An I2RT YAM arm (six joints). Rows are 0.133 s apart.
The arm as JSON. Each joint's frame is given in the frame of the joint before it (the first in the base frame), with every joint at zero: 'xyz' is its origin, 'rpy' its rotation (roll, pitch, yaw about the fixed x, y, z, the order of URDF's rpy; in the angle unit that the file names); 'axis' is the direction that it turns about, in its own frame. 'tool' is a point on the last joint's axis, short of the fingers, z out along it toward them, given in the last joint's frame.
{
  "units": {
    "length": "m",
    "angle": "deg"
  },
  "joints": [
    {
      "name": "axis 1",
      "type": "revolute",
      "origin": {
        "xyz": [
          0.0,
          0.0,
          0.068
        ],
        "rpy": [
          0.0,
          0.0,
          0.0
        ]
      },
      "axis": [
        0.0,
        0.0,
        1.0
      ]
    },
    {
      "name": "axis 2",
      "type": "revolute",
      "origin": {
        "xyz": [
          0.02,
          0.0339,
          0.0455
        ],
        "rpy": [
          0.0,
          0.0,
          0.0
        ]
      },
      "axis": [
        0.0,
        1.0,
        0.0
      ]
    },
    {
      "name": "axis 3",
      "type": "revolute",
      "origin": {
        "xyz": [
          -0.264,
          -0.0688,
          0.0
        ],
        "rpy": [
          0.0,
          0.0,
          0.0
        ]
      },
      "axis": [
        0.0,
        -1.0,
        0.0
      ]
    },
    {
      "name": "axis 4",
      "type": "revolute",
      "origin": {
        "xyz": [
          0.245,
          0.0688,
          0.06
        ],
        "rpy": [
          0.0,
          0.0,
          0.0
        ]
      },
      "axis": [
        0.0,
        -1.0,
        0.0
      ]
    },
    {
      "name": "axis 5",
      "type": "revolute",
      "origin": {
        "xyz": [
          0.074,
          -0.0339,
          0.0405
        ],
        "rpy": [
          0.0,
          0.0,
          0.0
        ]
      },
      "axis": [
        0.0,
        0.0,
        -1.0
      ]
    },
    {
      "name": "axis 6",
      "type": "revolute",
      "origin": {
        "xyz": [
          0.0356,
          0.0,
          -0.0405
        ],
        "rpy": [
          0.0,
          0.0,
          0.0
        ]
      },
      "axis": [
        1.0,
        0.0,
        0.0
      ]
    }
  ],
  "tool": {
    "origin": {
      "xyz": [
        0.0,
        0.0,
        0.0
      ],
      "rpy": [
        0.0,
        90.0,
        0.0
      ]
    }
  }
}
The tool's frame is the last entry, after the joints.
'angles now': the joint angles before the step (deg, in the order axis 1, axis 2, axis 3, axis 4, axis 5, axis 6). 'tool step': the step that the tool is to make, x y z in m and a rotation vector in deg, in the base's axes. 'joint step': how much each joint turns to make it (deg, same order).
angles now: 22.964 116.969 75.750 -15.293 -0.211 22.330
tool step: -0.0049 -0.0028 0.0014 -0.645 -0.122 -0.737
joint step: -0.012 -1.190 -1.418 0.088 0.935 0.252
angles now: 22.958 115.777 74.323 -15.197 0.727 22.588
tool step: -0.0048 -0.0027 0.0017 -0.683 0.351 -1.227
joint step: 0.008 -1.098 -1.056 -0.649 1.086 0.767
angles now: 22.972 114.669 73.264 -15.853 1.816 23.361
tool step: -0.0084 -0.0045 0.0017 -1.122 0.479 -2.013
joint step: 0.037 -1.794 -1.978 -0.756 1.810 1.283
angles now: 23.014 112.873 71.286 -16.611 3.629 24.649
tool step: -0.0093 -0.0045 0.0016 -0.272 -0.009 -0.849
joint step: -0.015 -2.118 -2.610 0.354 0.655 0.578
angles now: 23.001 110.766 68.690 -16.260 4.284 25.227
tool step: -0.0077 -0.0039 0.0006 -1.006 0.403 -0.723
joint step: 0.009 -1.548 -1.835 -0.497 1.037 0.228
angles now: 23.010 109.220 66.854 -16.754 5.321 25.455
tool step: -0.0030 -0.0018 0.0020 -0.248 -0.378 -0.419
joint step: -0.024 -0.925 -0.830 0.141 0.526 0.146
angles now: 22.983 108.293 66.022 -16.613 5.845 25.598
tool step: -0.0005 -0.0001 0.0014 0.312 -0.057 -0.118
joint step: 0.000 -0.278 -0.055 -0.072 -0.165 0.239
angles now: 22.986 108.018 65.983 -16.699 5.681 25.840
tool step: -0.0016 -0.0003 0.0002 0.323 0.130 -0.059
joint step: 0.029 -0.329 -0.390 0.042 -0.252 0.257
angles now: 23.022 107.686 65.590 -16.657 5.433 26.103
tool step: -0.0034 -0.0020 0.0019 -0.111 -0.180 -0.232
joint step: -0.055 -0.982 -0.870 0.004 0.239 0.061
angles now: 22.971 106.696 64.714 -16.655 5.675 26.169
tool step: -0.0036 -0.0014 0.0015 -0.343 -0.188 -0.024
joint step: 0.053 -0.920 -0.857 -0.009 0.373 -0.137
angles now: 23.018 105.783 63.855 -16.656 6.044 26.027
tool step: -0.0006 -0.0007 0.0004 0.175 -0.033 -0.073
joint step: -0.076 -0.224 -0.214 0.081 -0.128 0.076
